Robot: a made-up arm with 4 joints. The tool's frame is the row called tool.
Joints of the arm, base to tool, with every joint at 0 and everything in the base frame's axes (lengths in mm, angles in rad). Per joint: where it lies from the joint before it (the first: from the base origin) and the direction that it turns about. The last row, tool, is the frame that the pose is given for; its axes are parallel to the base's.
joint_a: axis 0 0 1 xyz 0 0 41.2
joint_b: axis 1 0 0 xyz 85.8 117.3 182.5
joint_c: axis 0 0 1 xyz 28.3 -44.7 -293.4
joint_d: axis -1 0 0 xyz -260.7 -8.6 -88.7
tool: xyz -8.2 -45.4 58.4
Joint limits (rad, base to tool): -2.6..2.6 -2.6..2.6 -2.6..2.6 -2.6..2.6
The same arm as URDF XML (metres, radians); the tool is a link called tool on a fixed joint. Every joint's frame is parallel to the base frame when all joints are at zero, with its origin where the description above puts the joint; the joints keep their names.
<robot name="arm">
<joint name="joint_a" type="revolute"><parent link="base"/><child link="link1"/><origin xyz="0 0 0.0412" rpy="0 0 0"/><axis xyz="0 0 1"/><limit lower="-2.6" upper="2.6"/></joint>
<joint name="joint_b" type="revolute"><parent link="link1"/><child link="link2"/><origin xyz="0.0858 0.1173 0.1825" rpy="0 0 0"/><axis xyz="1 0 0"/><limit lower="-2.6" upper="2.6"/></joint>
<joint name="joint_c" type="revolute"><parent link="link2"/><child link="link3"/><origin xyz="0.0283 -0.0447 -0.2934" rpy="0 0 0"/><axis xyz="0 0 1"/><limit lower="-2.6" upper="2.6"/></joint>
<joint name="joint_d" type="revolute"><parent link="link3"/><child link="link4"/><origin xyz="-0.2607 -0.0086 -0.0887" rpy="0 0 0"/><axis xyz="-1 0 0"/><limit lower="-2.6" upper="2.6"/></joint>
<joint name="tool_fixed" type="fixed"><parent link="link4"/><child link="tool"/><origin xyz="-0.0082 -0.0454 0.0584" rpy="0 0 0"/></joint>
<link name="base"/>
<link name="link1"/>
<link name="link2"/>
<link name="link3"/>
<link name="link4"/>
<link name="tool"/>
</robot>

